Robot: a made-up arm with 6 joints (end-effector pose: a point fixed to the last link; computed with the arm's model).
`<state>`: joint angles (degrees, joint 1 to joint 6).
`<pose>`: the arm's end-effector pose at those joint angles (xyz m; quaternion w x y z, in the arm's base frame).
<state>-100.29 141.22 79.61 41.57 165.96 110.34</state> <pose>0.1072 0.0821 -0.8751 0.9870 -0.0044 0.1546 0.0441</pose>
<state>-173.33 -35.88 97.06 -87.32 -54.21 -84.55</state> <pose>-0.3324 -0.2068 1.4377 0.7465 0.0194 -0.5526 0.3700</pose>
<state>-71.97 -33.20 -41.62 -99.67 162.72 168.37</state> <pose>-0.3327 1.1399 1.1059 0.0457 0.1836 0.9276 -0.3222</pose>
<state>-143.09 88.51 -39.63 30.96 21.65 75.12</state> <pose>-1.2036 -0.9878 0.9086 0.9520 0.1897 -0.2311 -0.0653</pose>
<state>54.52 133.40 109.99 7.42 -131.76 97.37</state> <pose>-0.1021 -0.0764 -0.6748 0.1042 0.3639 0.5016 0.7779</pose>
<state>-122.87 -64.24 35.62 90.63 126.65 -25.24</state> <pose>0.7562 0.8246 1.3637 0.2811 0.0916 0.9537 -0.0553</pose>
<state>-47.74 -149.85 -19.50 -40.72 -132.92 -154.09</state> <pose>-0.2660 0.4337 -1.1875 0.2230 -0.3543 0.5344 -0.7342</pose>
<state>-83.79 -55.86 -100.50 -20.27 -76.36 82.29</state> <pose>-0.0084 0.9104 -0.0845 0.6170 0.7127 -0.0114 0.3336</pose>
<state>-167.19 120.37 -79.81 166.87 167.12 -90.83</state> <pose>-1.0814 -0.3678 0.4308 0.1779 -0.5266 0.8313 -0.0039</pose>
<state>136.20 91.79 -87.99 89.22 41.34 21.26</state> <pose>-0.7295 0.4780 1.2070 0.7659 0.2249 0.2148 -0.5628</pose>
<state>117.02 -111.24 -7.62 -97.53 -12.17 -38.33</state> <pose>0.6536 -1.5114 -0.4648 0.6838 0.6330 0.3391 0.1294</pose>
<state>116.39 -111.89 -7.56 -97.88 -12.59 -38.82</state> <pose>0.6326 -1.5116 -0.4821 0.6803 0.6369 0.3422 0.1200</pose>
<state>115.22 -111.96 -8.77 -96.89 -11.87 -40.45</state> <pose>0.5986 -1.5127 -0.5031 0.6697 0.6474 0.3445 0.1176</pose>
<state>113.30 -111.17 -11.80 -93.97 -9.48 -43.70</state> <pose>0.5470 -1.5135 -0.5276 0.6500 0.6656 0.3442 0.1263</pose>
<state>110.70 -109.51 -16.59 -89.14 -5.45 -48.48</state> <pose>0.4799 -1.5101 -0.5519 0.6251 0.6875 0.3387 0.1475</pose>
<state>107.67 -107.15 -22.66 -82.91 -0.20 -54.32</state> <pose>0.4043 -1.4997 -0.5701 0.6022 0.7066 0.3260 0.1786</pose>
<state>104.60 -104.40 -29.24 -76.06 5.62 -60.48</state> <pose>0.3301 -1.4822 -0.5778 0.5882 0.7173 0.3064 0.2133</pose>
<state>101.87 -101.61 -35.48 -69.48 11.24 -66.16</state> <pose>0.2663 -1.4616 -0.5743 0.5859 0.7189 0.2834 0.2442</pose>
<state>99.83 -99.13 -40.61 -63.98 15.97 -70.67</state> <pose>0.2200 -1.4432 -0.5625 0.5920 0.7140 0.2619 0.2668</pose>
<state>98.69 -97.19 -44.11 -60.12 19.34 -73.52</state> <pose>0.1954 -1.4320 -0.5461 0.6012 0.7064 0.2457 0.2814</pose>
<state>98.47 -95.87 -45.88 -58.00 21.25 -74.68</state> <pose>0.1926 -1.4298 -0.5286 0.6092 0.6988 0.2365 0.2909</pose>
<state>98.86 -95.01 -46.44 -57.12 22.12 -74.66</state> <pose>0.2044 -1.4339 -0.5114 0.6149 0.6922 0.2322 0.2980</pose>
